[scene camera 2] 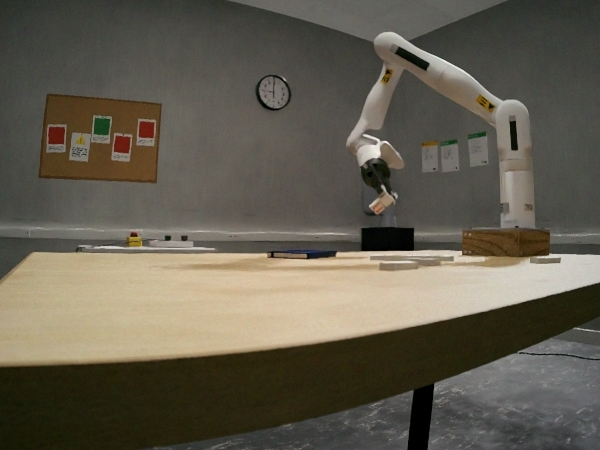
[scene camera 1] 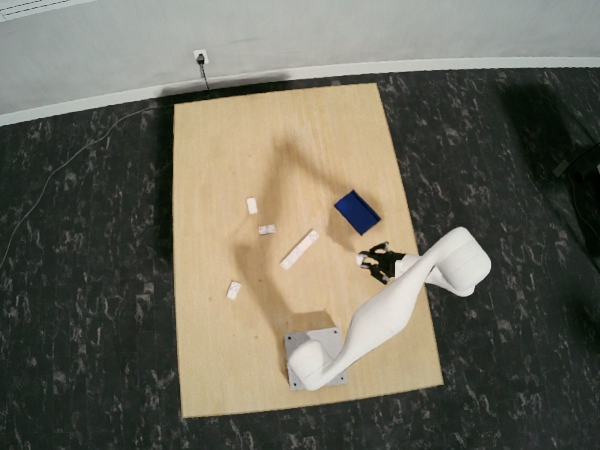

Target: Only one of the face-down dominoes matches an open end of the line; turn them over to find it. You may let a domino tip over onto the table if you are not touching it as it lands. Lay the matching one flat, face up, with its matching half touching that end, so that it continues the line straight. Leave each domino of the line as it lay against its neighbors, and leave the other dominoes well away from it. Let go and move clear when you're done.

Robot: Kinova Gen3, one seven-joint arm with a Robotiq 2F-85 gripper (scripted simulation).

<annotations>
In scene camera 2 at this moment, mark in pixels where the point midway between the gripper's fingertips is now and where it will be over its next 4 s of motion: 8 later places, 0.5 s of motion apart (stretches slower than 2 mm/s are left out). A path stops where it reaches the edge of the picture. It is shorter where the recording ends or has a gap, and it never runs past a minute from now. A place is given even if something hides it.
My gripper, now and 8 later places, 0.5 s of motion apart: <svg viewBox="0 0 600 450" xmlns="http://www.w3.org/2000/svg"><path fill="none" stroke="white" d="M386 199L383 197L382 198L382 208L382 222L382 236L382 238L387 227L391 217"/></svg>
</annotations>
